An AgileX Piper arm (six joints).
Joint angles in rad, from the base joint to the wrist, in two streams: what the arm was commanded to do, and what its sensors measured. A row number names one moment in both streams.
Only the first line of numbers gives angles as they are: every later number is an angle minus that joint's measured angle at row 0.
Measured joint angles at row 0:
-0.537 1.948 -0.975 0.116 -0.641 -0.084
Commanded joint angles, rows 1 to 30:
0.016 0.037 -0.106 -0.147 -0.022 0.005
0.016 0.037 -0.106 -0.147 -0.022 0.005
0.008 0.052 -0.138 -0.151 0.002 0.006
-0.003 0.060 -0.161 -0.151 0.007 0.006
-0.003 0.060 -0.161 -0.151 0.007 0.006
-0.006 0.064 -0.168 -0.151 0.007 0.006
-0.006 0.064 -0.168 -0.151 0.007 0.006
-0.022 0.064 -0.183 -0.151 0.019 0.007
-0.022 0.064 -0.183 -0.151 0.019 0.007
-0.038 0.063 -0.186 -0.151 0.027 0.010
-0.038 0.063 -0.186 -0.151 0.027 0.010
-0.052 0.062 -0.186 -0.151 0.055 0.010
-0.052 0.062 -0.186 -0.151 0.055 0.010
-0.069 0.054 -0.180 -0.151 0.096 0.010
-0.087 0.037 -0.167 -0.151 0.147 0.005
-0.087 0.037 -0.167 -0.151 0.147 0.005
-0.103 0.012 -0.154 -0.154 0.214 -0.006
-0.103 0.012 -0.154 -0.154 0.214 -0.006
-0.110 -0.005 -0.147 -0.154 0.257 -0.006
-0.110 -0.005 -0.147 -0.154 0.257 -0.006
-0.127 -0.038 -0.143 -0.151 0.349 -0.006
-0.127 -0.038 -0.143 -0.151 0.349 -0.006
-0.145 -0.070 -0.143 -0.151 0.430 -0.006
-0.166 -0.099 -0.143 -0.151 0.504 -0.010
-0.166 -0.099 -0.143 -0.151 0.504 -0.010
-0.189 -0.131 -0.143 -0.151 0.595 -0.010
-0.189 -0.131 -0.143 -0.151 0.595 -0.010
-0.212 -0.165 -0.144 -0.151 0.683 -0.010
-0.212 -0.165 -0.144 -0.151 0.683 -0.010
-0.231 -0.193 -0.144 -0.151 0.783 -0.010
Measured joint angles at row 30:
-0.205 -0.146 -0.145 -0.143 0.649 -0.002
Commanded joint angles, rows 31 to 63:
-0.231 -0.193 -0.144 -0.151 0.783 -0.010
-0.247 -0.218 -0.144 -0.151 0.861 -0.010
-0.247 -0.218 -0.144 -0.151 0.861 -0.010
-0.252 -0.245 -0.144 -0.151 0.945 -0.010
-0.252 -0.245 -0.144 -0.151 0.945 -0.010
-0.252 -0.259 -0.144 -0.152 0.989 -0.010
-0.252 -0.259 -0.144 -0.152 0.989 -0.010
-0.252 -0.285 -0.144 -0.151 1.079 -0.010
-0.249 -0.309 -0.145 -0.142 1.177 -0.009
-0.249 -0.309 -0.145 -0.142 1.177 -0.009
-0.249 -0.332 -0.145 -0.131 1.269 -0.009
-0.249 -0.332 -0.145 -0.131 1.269 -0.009
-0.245 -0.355 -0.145 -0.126 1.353 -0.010
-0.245 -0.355 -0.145 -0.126 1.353 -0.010
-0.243 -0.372 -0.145 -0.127 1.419 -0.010
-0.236 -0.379 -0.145 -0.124 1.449 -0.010
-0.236 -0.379 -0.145 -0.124 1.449 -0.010
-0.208 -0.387 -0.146 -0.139 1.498 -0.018
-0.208 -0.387 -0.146 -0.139 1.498 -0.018
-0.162 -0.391 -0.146 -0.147 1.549 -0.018
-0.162 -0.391 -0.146 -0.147 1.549 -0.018
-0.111 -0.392 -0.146 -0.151 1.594 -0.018
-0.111 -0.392 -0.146 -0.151 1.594 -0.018
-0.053 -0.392 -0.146 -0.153 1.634 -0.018
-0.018 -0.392 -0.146 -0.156 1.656 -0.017
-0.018 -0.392 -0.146 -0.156 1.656 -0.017
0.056 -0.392 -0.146 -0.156 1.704 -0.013
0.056 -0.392 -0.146 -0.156 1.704 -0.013
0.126 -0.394 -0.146 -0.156 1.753 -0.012
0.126 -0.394 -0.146 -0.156 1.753 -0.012
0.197 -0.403 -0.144 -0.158 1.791 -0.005
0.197 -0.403 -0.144 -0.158 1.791 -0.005
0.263 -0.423 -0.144 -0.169 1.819 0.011
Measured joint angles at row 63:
0.184 -0.391 -0.145 -0.151 1.760 -0.004
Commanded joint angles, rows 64 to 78:
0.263 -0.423 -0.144 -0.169 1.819 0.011
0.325 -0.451 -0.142 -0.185 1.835 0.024
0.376 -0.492 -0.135 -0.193 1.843 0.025
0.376 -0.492 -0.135 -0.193 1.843 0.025
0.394 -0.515 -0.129 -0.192 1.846 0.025
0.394 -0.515 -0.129 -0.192 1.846 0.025
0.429 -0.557 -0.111 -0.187 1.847 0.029
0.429 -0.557 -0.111 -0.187 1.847 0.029
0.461 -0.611 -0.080 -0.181 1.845 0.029
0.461 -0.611 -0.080 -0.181 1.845 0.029
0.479 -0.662 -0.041 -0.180 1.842 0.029
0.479 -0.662 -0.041 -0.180 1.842 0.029
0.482 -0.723 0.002 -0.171 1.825 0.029
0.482 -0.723 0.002 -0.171 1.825 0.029
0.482 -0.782 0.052 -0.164 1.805 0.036
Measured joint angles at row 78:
0.477 -0.715 -0.003 -0.169 1.824 0.025
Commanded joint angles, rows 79 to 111:
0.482 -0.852 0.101 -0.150 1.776 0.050
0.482 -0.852 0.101 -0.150 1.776 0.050
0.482 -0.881 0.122 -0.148 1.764 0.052
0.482 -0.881 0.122 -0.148 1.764 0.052
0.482 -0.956 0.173 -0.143 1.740 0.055
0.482 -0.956 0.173 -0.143 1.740 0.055
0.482 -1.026 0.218 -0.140 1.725 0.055
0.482 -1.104 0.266 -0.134 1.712 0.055
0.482 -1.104 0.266 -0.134 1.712 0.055
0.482 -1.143 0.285 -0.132 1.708 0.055
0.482 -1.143 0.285 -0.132 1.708 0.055
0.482 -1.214 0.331 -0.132 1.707 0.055
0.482 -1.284 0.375 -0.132 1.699 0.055
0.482 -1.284 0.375 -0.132 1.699 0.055
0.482 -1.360 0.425 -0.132 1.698 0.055
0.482 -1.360 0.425 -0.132 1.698 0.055
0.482 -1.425 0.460 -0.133 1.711 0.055
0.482 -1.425 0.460 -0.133 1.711 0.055
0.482 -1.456 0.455 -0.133 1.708 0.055
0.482 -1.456 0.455 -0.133 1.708 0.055
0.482 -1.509 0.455 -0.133 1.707 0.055
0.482 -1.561 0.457 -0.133 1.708 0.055
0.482 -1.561 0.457 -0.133 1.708 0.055
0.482 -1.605 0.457 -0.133 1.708 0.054
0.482 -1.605 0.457 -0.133 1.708 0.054
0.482 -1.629 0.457 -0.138 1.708 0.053
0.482 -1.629 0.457 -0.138 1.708 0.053
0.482 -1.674 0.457 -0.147 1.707 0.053
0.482 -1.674 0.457 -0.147 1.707 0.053
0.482 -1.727 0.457 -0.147 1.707 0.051
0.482 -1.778 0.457 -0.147 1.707 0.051
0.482 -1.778 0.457 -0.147 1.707 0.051
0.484 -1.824 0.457 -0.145 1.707 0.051
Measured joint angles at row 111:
0.480 -1.763 0.453 -0.139 1.720 0.051
